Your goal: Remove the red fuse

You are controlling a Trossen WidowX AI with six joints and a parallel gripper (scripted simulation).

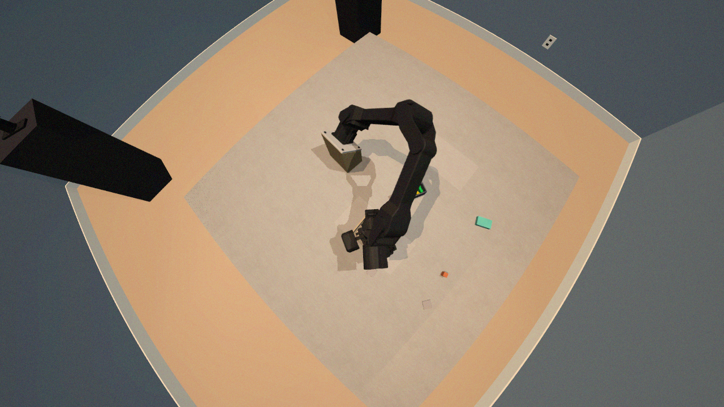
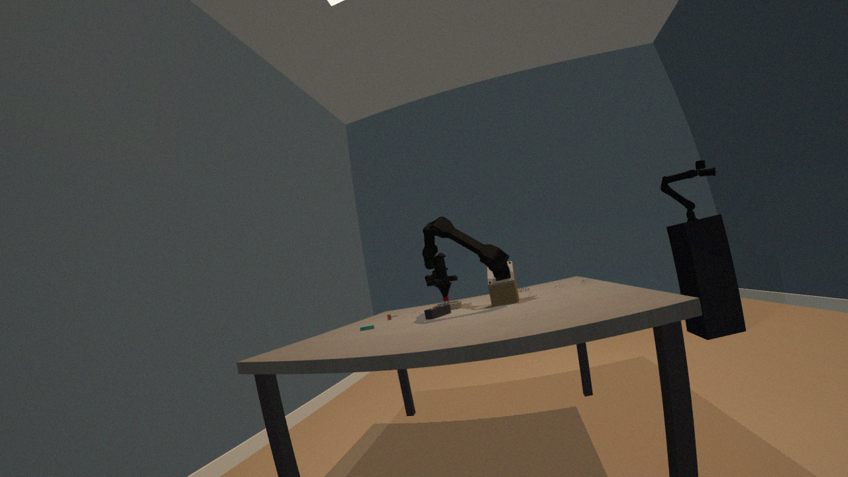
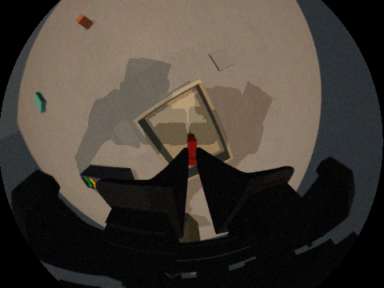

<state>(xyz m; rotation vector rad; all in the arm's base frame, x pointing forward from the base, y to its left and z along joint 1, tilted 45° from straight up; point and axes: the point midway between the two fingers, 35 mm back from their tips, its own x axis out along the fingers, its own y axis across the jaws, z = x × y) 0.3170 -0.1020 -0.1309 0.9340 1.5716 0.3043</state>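
The red fuse is 1 cm below my gripper tip. Also, from my gripper tip: teal block (34 cm to the left, 28 cm ahead, 6 cm below); then tan tray (6 cm below); then small orange cube (29 cm ahead, 9 cm to the left, 5 cm below).
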